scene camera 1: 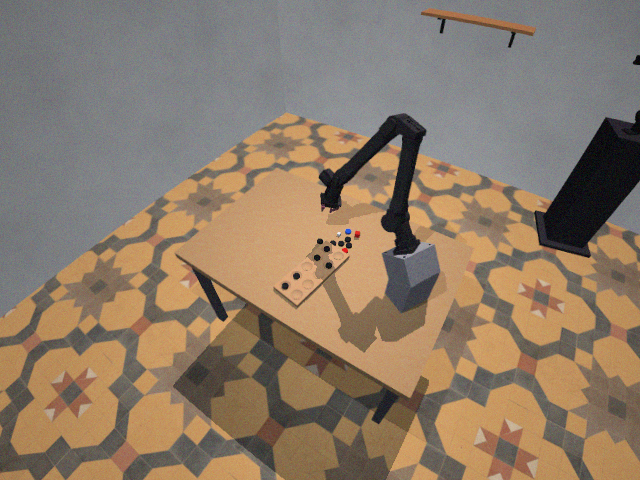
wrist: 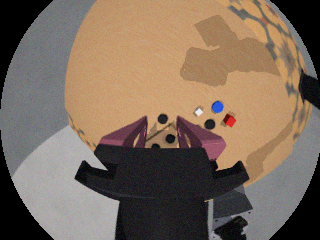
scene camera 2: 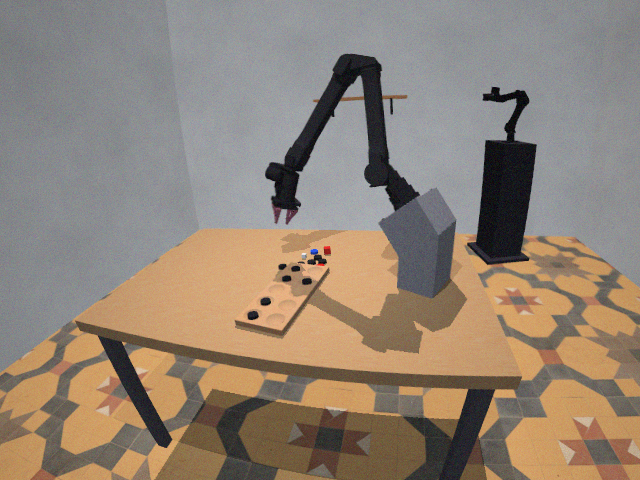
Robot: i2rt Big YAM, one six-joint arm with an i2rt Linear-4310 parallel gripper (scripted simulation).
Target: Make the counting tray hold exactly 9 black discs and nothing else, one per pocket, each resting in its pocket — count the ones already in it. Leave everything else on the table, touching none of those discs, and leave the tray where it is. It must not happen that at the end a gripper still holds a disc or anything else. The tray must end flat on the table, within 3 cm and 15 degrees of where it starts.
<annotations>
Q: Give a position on a wooden counting tray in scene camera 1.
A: At 313,273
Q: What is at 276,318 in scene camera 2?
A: A wooden counting tray.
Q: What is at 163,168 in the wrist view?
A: The gripper.
</annotations>
